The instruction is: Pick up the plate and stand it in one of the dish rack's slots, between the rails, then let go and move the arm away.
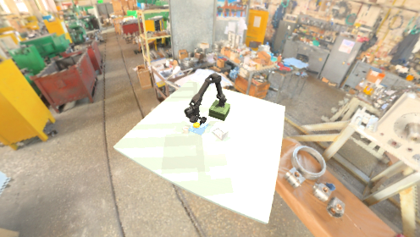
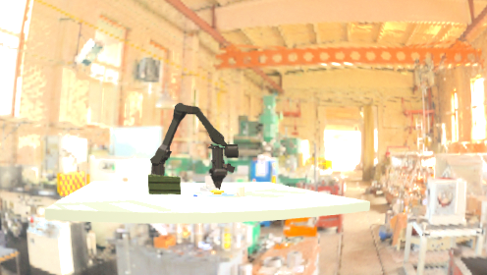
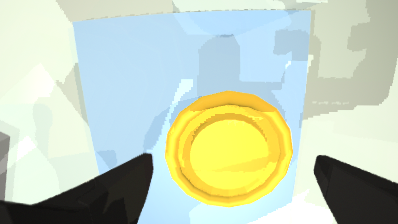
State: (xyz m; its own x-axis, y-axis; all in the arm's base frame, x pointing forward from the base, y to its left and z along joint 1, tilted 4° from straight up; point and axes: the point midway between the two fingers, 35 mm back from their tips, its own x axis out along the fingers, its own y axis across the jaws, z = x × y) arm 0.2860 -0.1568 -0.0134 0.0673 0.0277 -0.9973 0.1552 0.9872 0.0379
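Right now my gripper tip is 2 cm above the yellow plate. The rest, counted from my gripper tip: pale cylinder (9 cm ahead, 6 cm to the right, 1 cm below); light blue mat (2 cm to the left, 3 cm below); blue spoon (12 cm behind, 1 cm to the right, 3 cm below).
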